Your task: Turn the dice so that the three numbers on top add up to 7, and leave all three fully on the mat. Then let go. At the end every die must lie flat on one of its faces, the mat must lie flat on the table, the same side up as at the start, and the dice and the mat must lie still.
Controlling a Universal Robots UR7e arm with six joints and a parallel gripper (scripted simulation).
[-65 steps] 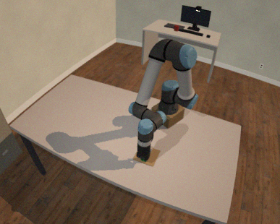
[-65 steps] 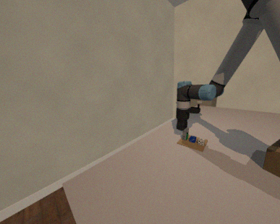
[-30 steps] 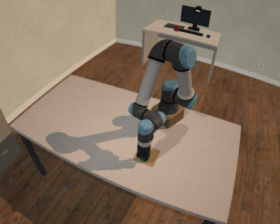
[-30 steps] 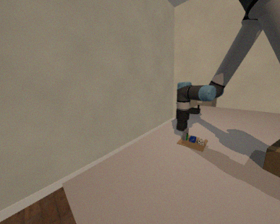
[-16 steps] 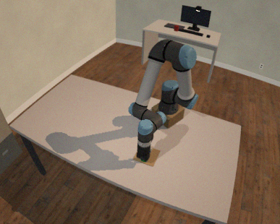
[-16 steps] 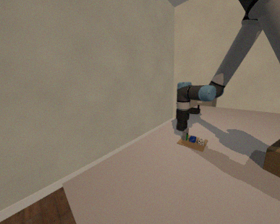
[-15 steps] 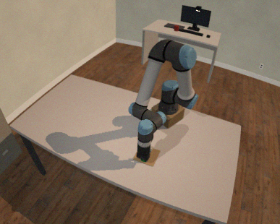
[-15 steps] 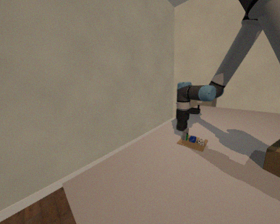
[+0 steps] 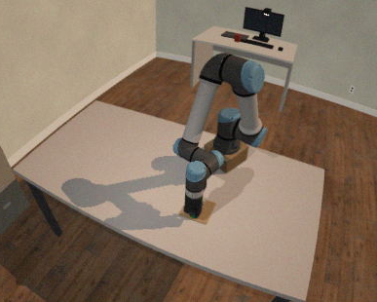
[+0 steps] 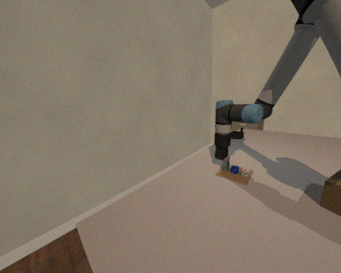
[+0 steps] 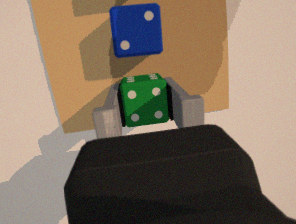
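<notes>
Now: hand right at the green die. Round my hand: white die (9 cm behind, 1 cm to the left); then blue die (5 cm behind); then tan mat (5 cm behind, 2 cm below).
</notes>
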